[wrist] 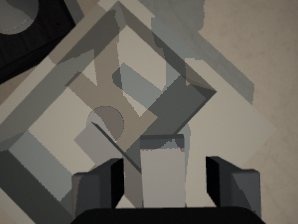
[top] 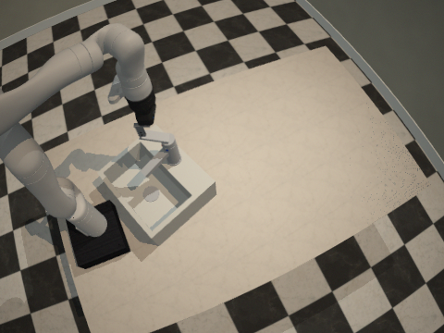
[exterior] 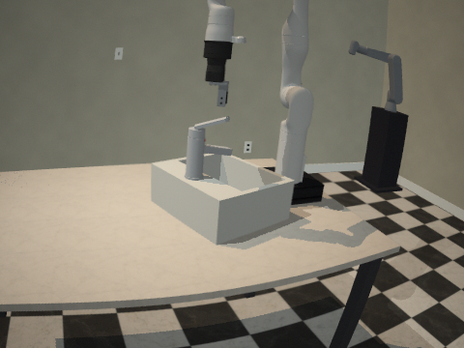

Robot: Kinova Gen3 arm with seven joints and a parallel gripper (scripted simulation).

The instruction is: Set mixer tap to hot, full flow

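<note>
Now: hand 7 cm above the lever, 2 cm short of it and 1 cm to the left of it. The rest, counted from my hand: white sink basin 32 cm below, 7 cm to the right, 5 cm behind.
</note>
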